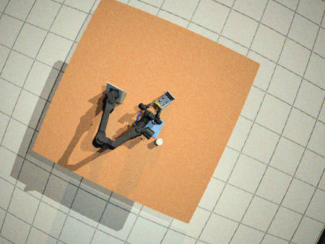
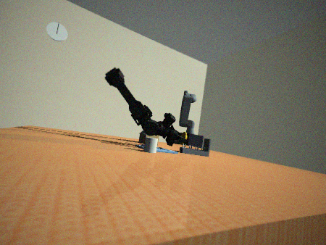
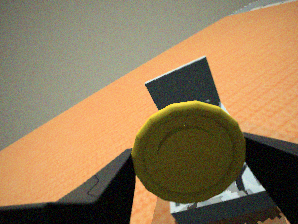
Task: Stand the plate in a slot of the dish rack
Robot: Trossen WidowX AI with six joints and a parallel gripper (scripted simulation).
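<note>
Right now the dish rack is 3 cm ahead of my gripper tip, 4 cm to the left of it and 4 cm below it. Round my gripper tip: blue spoon (11 cm behind, 13 cm to the right, 6 cm below); light blue mat (1 cm behind, 15 cm to the right, 6 cm below); yellow plate (1 cm to the right).
</note>
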